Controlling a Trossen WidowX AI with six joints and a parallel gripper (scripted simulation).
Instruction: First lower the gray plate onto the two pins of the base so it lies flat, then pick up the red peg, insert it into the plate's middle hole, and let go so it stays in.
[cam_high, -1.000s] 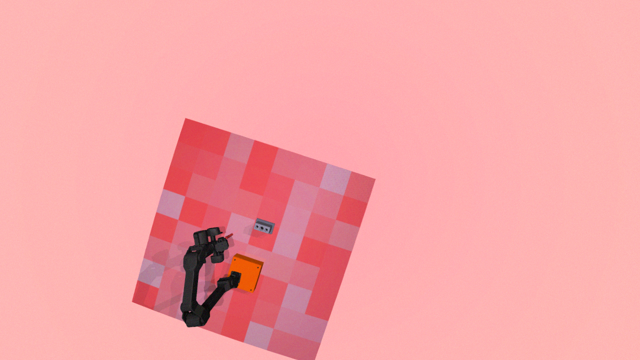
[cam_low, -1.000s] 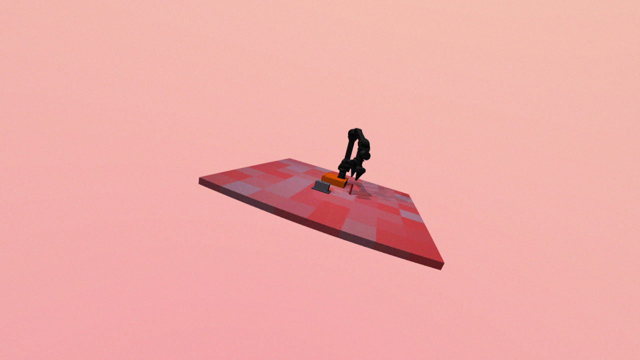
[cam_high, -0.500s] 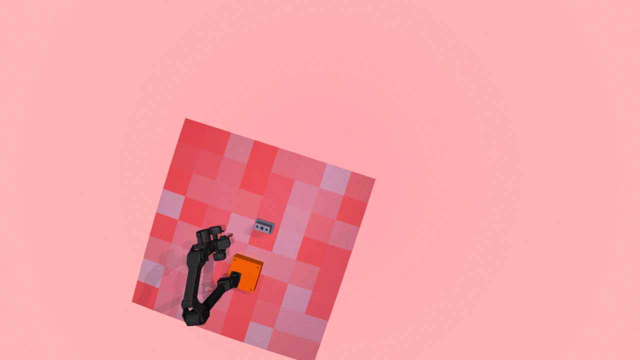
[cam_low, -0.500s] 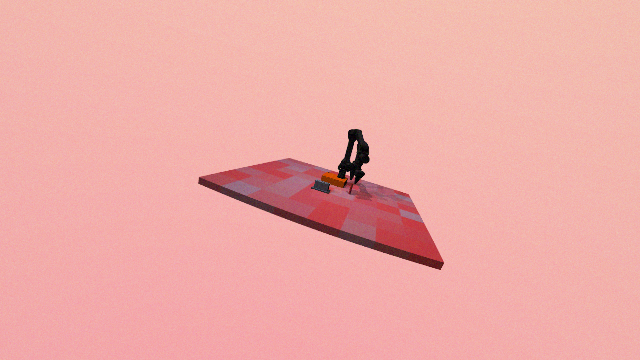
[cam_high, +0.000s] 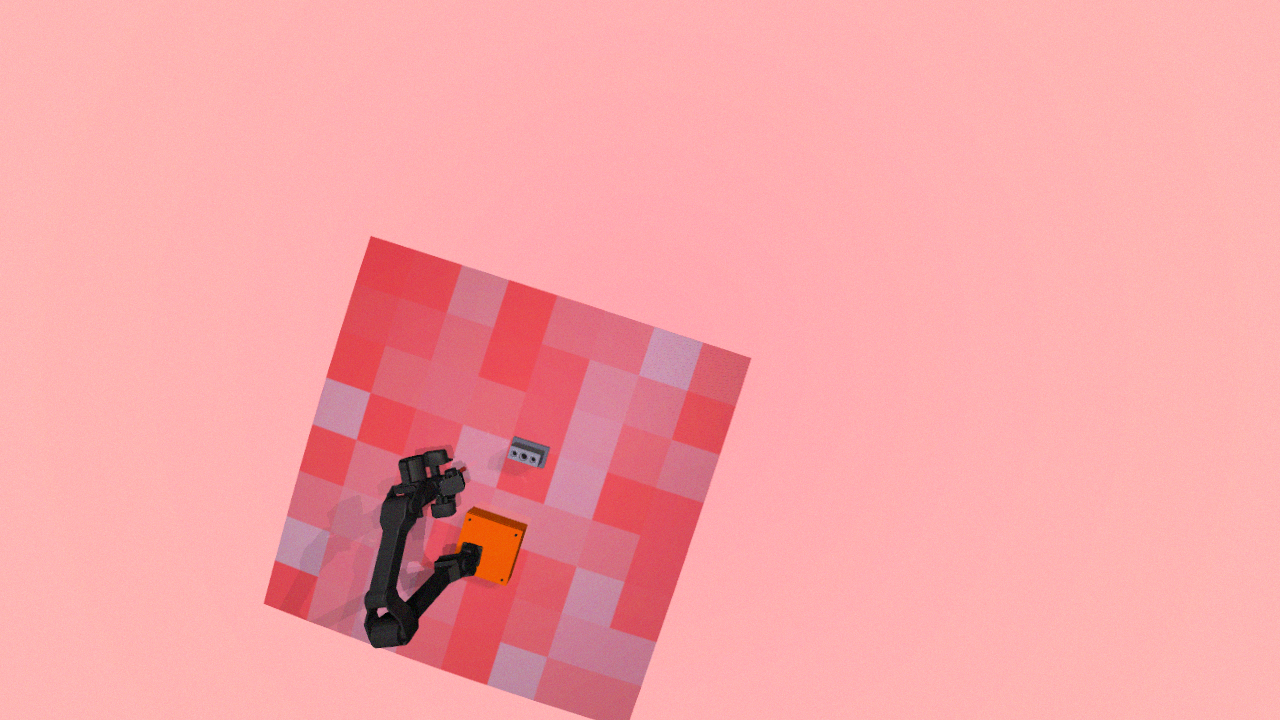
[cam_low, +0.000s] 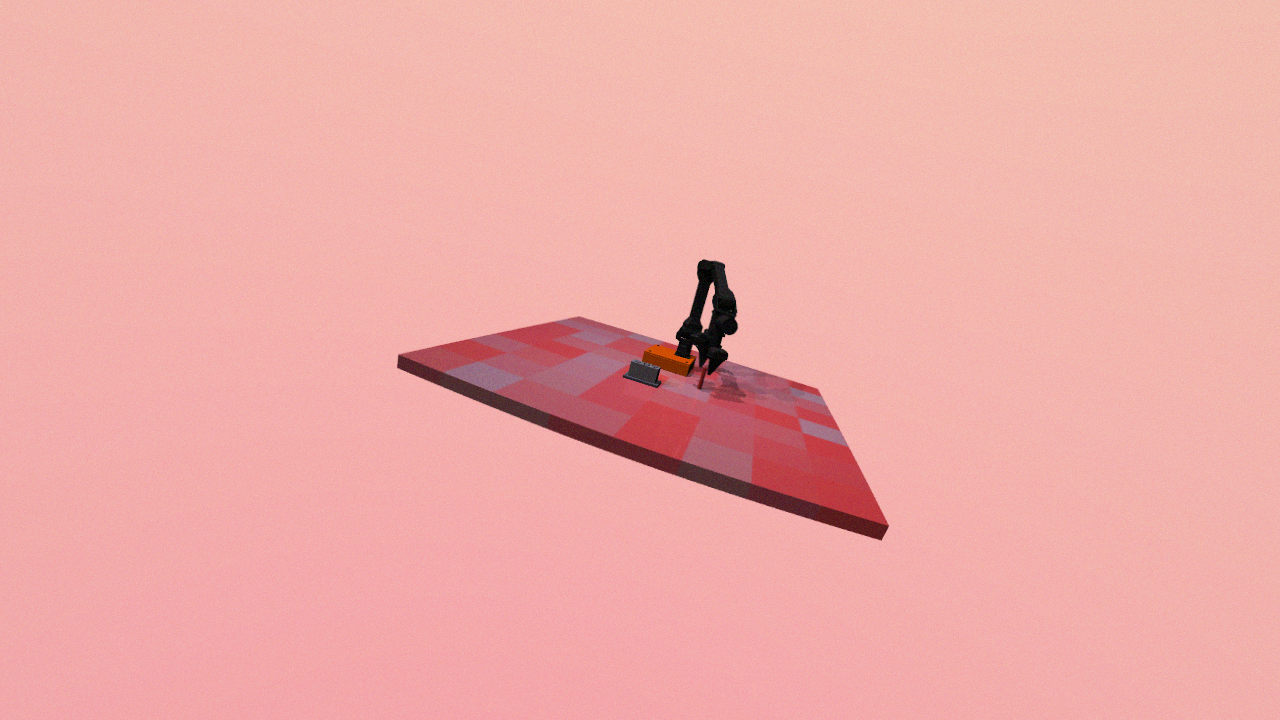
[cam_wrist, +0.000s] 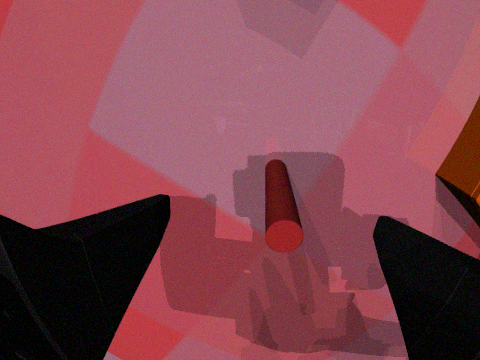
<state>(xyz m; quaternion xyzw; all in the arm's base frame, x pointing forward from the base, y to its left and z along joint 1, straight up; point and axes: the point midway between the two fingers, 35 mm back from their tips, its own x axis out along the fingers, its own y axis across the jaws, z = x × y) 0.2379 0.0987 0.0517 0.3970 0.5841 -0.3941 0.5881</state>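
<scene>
Right now the red peg is 30 mm below my gripper tip. Round my gripper tip: gray plate (100 mm ahead, 190 mm to the right, 20 mm below); then base (100 mm ahead, 190 mm to the right, 60 mm below).
</scene>
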